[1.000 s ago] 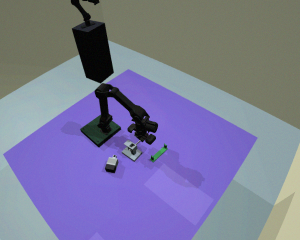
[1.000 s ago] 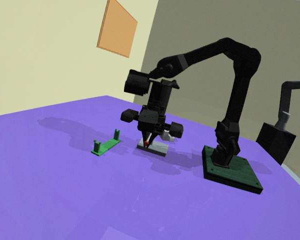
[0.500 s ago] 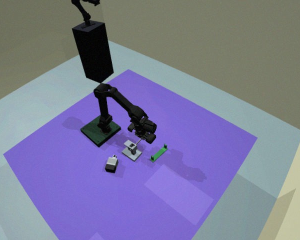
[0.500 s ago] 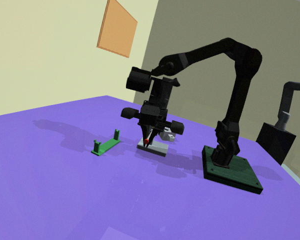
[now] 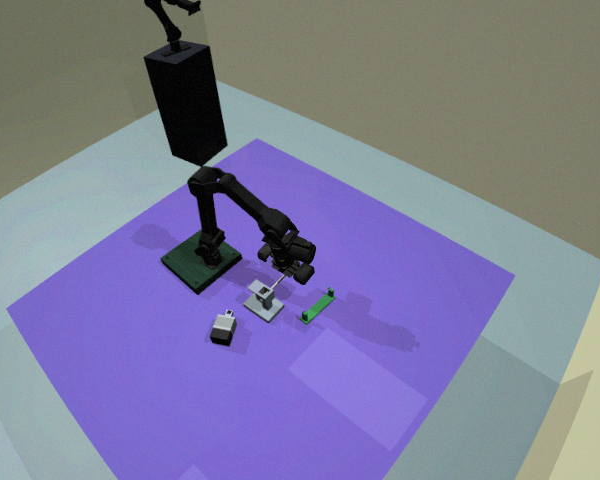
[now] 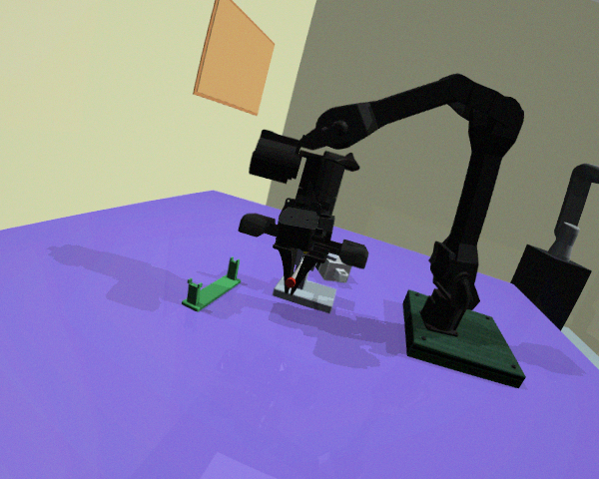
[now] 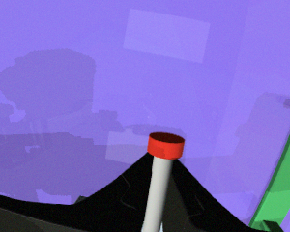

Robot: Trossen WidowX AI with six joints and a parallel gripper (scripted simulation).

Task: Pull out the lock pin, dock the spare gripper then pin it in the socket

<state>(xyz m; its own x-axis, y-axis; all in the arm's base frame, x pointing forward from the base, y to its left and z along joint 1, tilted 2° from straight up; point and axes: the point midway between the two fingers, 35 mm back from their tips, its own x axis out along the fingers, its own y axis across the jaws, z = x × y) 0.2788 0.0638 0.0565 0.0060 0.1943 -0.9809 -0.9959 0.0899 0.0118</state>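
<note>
My gripper tip is 13 cm short of the green cradle, 3 cm to the left of it and 3 cm above it. Also, from my gripper tip: grey mount: 2 cm behind, 11 cm to the right; then spare gripper: 8 cm behind, 25 cm to the right, 3 cm below.
</note>
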